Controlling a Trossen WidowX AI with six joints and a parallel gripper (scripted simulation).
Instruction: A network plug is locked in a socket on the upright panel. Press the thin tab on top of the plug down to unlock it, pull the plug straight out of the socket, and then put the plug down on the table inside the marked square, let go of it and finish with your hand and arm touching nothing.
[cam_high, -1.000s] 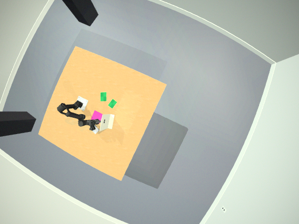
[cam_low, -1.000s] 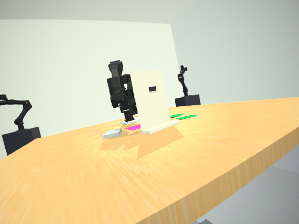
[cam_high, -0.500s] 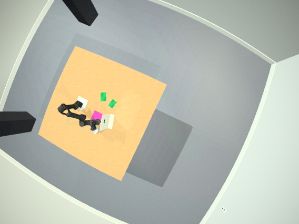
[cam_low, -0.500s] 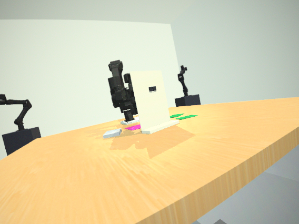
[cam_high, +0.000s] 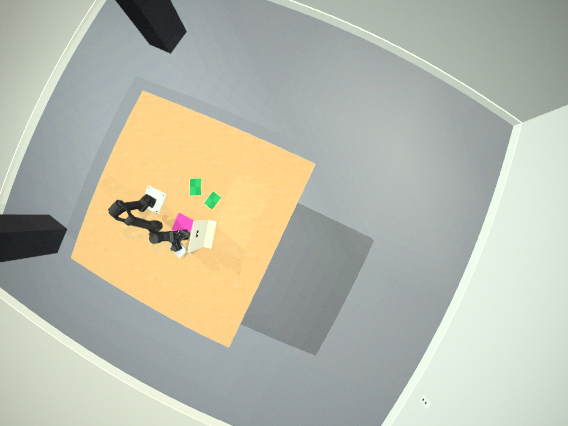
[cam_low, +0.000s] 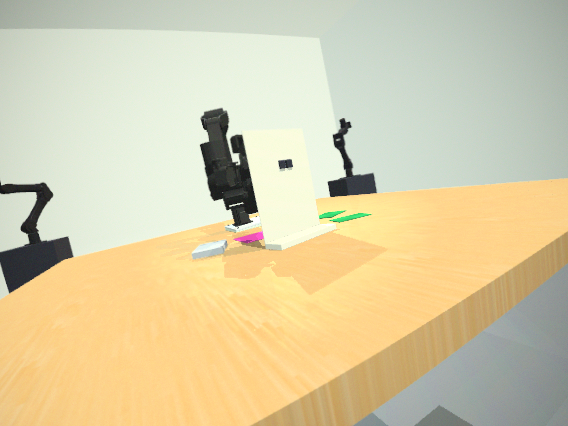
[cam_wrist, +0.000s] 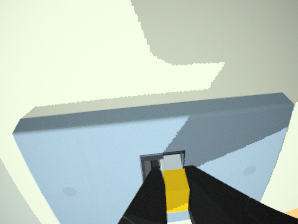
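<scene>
The magenta marked square is 140 mm behind my gripper tip, 30 mm to the right of it and 160 mm below it. Round my gripper tip: network plug (right at my gripper tip); then grey block (100 mm behind, 170 mm to the right, 160 mm below); then cream upright panel (20 mm ahead, 10 mm to the left, 60 mm below).
</scene>
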